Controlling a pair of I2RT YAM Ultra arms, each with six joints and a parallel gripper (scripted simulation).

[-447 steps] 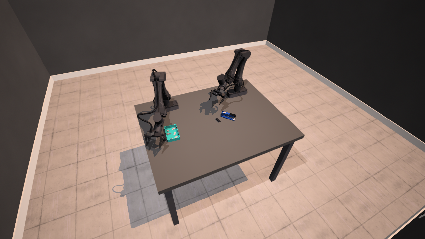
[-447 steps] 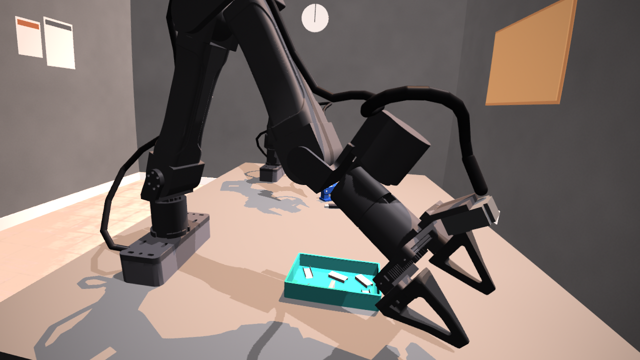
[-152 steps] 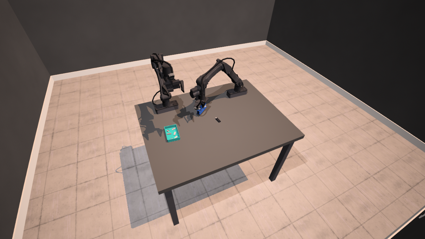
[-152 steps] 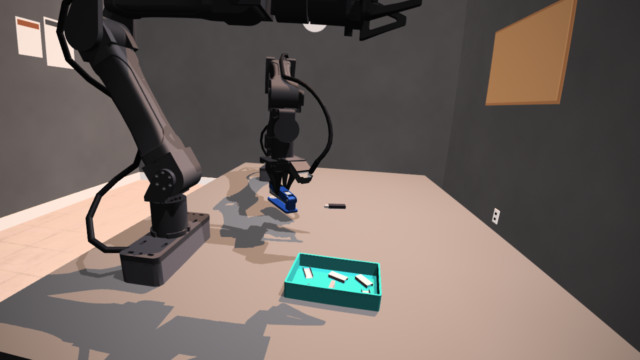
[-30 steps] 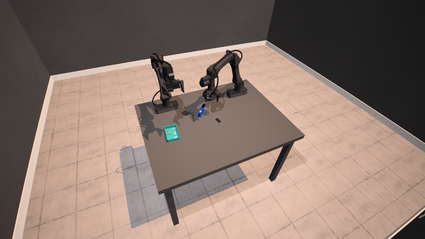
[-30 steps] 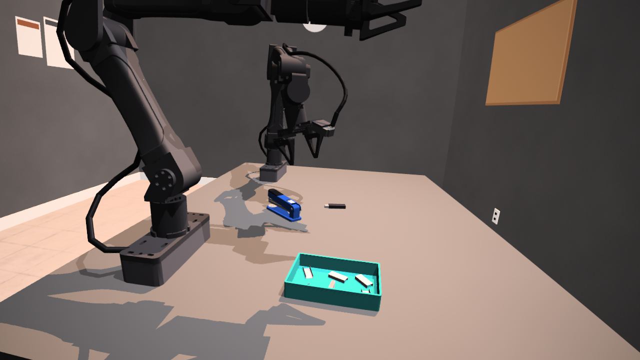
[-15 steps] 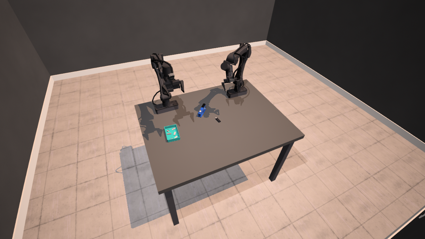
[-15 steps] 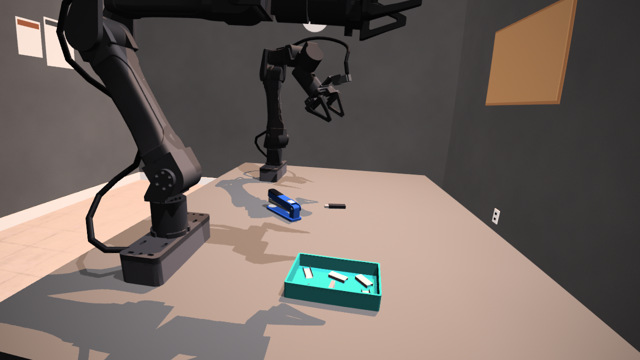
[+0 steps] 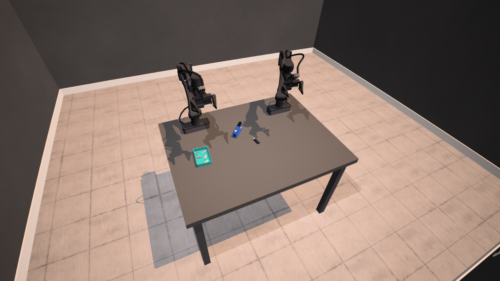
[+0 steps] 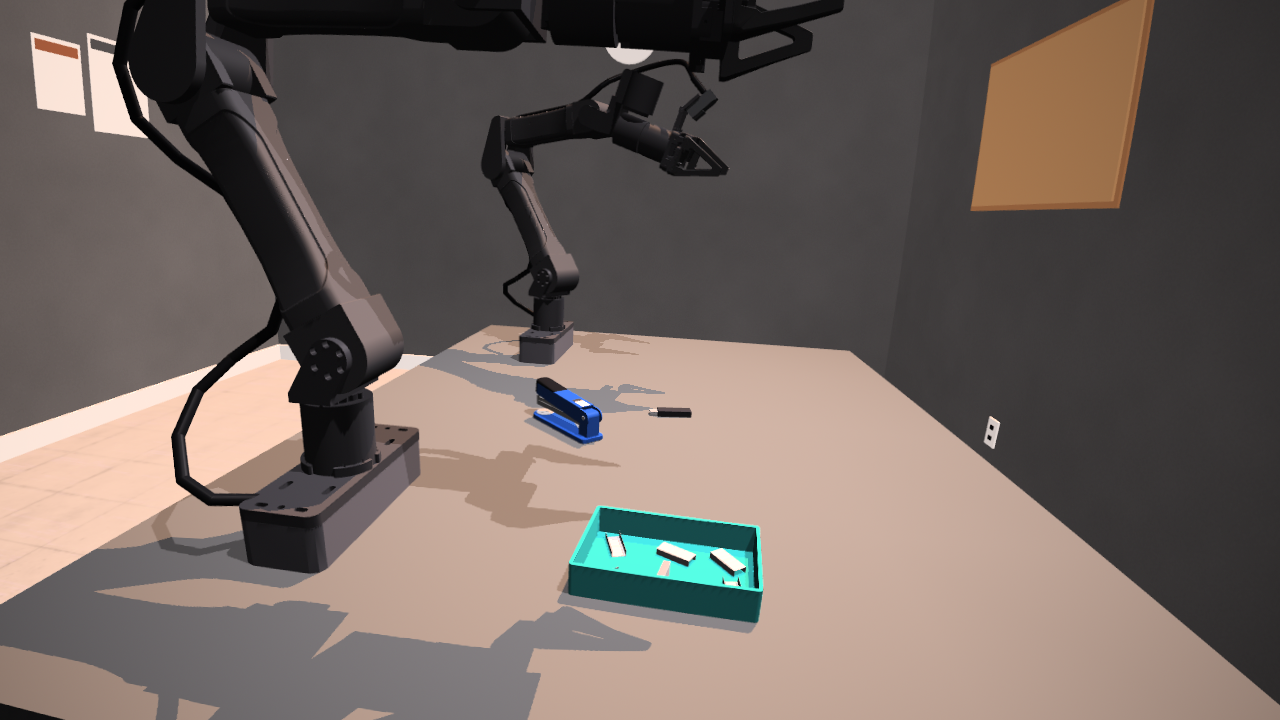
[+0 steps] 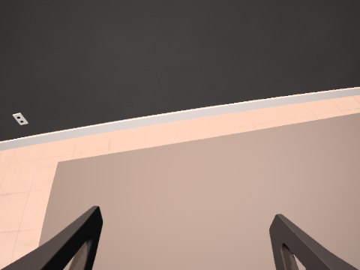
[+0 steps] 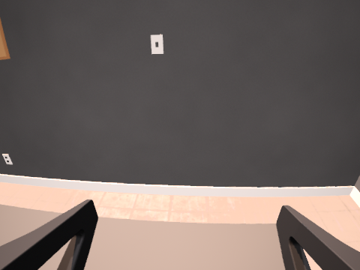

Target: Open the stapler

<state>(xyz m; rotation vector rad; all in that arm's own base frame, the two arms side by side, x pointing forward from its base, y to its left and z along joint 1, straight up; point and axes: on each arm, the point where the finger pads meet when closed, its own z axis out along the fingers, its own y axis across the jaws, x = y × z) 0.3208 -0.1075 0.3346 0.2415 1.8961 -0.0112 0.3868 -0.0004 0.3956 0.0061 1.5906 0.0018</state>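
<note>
Now: right hand 41 cm above the blue stapler, 26 cm to the right of it and 24 cm past it. Also, from my right hand: teal tray: 42 cm below, 8 cm behind, 5 cm to the right; then black usb stick: 43 cm below, 35 cm to the left, 11 cm behind.
</note>
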